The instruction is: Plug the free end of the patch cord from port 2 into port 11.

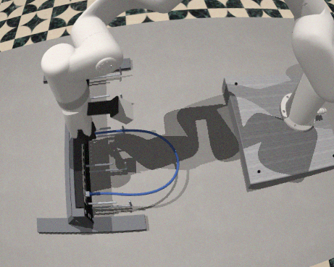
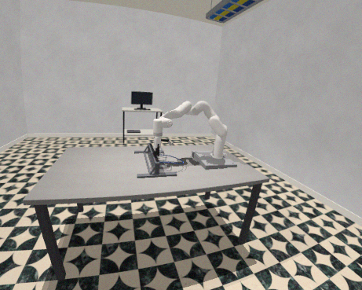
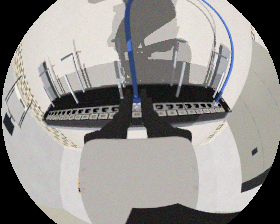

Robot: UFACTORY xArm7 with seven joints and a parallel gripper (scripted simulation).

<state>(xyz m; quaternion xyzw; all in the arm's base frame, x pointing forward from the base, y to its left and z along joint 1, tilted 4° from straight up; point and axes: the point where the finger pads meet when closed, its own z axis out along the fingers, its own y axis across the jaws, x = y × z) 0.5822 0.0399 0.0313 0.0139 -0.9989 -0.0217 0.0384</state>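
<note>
The free-end plug lies 20 mm ahead of my hand and 10 mm below it.
</note>
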